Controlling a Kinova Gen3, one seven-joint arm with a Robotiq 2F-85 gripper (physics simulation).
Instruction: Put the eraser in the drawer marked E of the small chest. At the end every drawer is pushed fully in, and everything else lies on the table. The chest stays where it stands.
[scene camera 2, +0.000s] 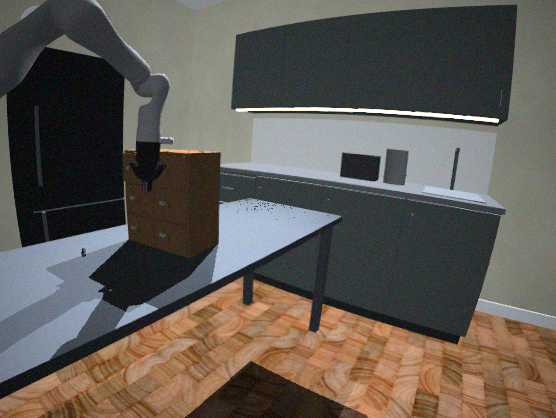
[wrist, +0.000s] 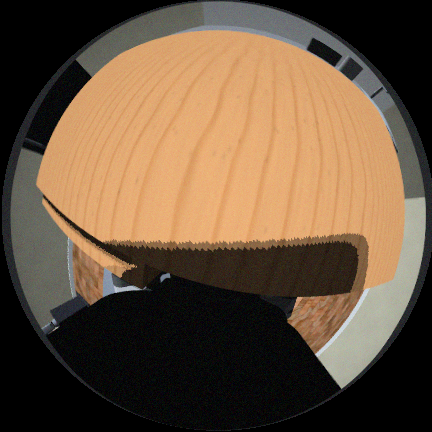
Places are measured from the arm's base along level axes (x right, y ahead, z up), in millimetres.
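Pixels of known places: gripper, fingertip midpoint: (scene camera 2: 146, 193).
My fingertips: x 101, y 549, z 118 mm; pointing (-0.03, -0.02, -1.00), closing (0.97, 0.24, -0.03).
Ahead of a thing's pixels: the offset from my fingertips to its middle. Level surfaces: height alone.
The small brown chest @(dx -17, dy +126, dz -36 mm) (scene camera 2: 202, 200) (wrist: 225, 150) stands on the table, its light top filling much of the wrist view. My gripper (scene camera 2: 146, 188) is shut and empty, pointing down in front of the chest's upper drawer fronts. Its fingertips are hidden in the wrist view. The upper left drawer @(dx -90, dy +97, dz +70 mm) (wrist: 95, 250) shows a narrow dark gap between its rim and the chest top, so it stands slightly out. How far the upper right drawer stands out is hidden behind the gripper. The lower drawer fronts look flush. The eraser and the drawer letters do not show in either view.
A small dark object @(dx -168, dy -148, dz -195 mm) (scene camera 2: 83, 252) lies on the table @(dz -200 mm) (scene camera 2: 280, 220), left of the chest. The chest's shadow falls over the table in front of it. A kitchen counter (scene camera 2: 300, 175) runs behind, and a tall black cabinet (scene camera 2: 75, 150) stands at the back left.
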